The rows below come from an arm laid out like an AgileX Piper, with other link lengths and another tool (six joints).
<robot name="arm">
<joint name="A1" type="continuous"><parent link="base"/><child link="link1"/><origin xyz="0.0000 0.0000 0.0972" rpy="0.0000 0.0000 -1.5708"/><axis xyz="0 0 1"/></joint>
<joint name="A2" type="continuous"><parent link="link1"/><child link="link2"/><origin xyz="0.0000 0.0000 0.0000" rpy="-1.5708 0.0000 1.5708"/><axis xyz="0 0 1"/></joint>
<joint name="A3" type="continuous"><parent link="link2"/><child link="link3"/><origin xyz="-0.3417 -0.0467 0.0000" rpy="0.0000 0.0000 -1.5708"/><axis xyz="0 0 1"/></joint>
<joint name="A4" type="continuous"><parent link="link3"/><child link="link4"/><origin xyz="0.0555 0.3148 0.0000" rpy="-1.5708 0.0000 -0.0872"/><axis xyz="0 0 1"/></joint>
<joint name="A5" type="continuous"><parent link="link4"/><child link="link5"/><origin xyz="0.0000 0.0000 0.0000" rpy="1.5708 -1.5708 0.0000"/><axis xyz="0 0 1"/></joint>
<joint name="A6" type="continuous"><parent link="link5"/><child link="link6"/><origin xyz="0.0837 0.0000 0.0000" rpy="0.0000 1.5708 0.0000"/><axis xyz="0 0 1"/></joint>
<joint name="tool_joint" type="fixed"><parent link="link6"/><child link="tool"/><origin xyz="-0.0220 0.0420 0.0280" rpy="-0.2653 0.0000 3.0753"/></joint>
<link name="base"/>
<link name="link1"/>
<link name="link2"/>
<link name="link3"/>
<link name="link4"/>
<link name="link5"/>
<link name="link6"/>
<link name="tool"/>
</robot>
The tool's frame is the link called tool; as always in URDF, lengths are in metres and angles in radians. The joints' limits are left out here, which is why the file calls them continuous.
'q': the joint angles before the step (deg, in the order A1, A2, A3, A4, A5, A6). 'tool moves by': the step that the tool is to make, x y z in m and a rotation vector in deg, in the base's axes. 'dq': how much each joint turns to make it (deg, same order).
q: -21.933, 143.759, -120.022, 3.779, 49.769, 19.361
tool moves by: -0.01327, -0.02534, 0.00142, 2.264, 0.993, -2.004
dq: -2.942, -0.041, -0.001, 2.326, 1.969, -1.631
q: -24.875, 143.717, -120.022, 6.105, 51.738, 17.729
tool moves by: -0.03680, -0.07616, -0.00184, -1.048, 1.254, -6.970
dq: -7.539, 0.057, 0.000, -1.622, 0.543, 0.000
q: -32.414, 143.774, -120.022, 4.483, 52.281, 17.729
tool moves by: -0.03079, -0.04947, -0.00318, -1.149, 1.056, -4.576
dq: -5.105, 0.191, 0.003, -1.634, 0.013, 0.000
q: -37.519, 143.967, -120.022, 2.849, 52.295, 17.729
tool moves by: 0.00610, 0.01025, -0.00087, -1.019, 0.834, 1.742
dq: 1.340, -0.001, 0.001, -1.413, 0.054, 0.062
